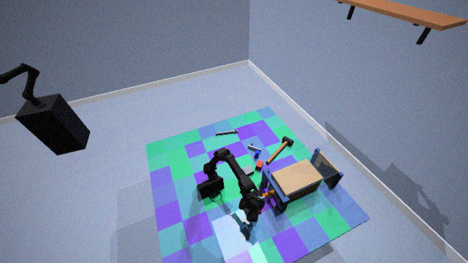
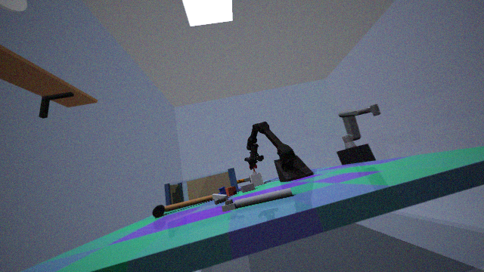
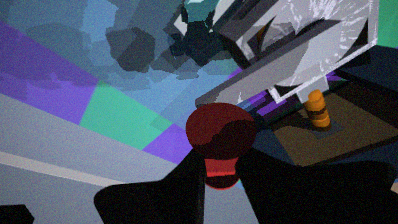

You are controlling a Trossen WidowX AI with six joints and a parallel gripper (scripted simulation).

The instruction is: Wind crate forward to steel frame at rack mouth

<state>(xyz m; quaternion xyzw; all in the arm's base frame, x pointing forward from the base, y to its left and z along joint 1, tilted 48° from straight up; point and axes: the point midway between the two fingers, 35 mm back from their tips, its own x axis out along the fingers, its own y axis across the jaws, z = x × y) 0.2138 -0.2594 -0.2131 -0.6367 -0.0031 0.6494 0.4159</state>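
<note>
The red-knobbed crank handle lies 10 mm behind my gripper tip, 50 mm to the left of it and 30 mm below it. Round my gripper tip: blue steel frame 150 mm ahead, 130 mm to the left, 30 mm below; then dark red knob 10 mm behind, 10 mm to the left; then grey hand winch 20 mm behind, 100 mm to the left, 100 mm below.
</note>
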